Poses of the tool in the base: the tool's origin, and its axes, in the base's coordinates. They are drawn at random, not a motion.
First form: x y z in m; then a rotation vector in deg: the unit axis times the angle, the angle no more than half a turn.
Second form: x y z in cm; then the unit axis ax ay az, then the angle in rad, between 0 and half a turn. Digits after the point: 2 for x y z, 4 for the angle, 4 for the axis.
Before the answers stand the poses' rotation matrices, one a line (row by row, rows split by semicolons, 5 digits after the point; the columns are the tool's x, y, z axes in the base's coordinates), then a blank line. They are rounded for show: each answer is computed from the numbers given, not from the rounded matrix.
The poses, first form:
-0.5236 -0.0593 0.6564 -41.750 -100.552 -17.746
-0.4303 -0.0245 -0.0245 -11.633 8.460 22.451
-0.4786 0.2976 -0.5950 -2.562 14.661 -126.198
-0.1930 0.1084 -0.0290 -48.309 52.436 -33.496
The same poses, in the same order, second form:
-0.15416 0.61561 -0.77282; 0.31387 0.77217 0.55248; 0.93687 -0.15740 -0.31227
0.91390 -0.39257 0.10332; 0.36313 0.90436 0.22420; -0.18145 -0.16737 0.96905
-0.60217 0.78865 0.12415; -0.79611 -0.58149 -0.16757; -0.05996 -0.19974 0.97801
0.49756 0.08834 0.86292; -0.74583 0.55152 0.37359; -0.44292 -0.82947 0.34030

-52.36 -5.93 65.64 -0.3785 -0.9115 -0.1609 1.9253
-43.03 -2.45 -2.45 -0.4363 0.3173 0.8420 0.4654
-47.86 29.76 -59.50 -0.0202 0.1154 -0.9931 2.2178
-19.30 10.84 -2.90 -0.6133 0.6657 -0.4252 1.3749

